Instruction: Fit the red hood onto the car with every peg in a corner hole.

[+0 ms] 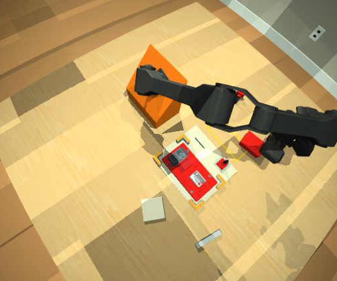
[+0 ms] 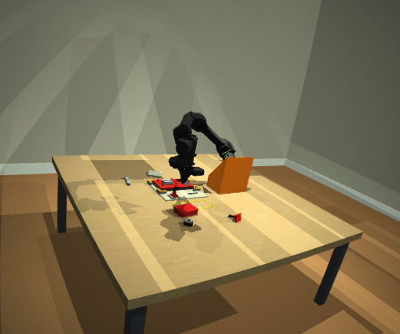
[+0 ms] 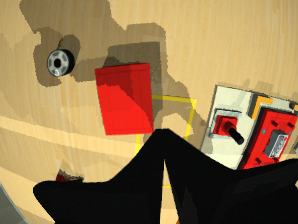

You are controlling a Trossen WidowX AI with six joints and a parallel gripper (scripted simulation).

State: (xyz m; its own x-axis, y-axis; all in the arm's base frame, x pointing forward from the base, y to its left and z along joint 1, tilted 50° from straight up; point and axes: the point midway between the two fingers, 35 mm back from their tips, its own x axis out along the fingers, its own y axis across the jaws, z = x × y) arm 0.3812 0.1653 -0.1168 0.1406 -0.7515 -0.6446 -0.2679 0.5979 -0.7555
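My gripper tip is 110 mm above the red hood, 40 mm to the right of it and 20 mm past it. Also, from my gripper tip: grey bar (340 mm to the right, 160 mm ahead, 120 mm below); then grey engine block (250 mm to the right, 110 mm below, 40 mm behind); then black wheel (140 mm to the left, 120 mm below, 20 mm ahead).
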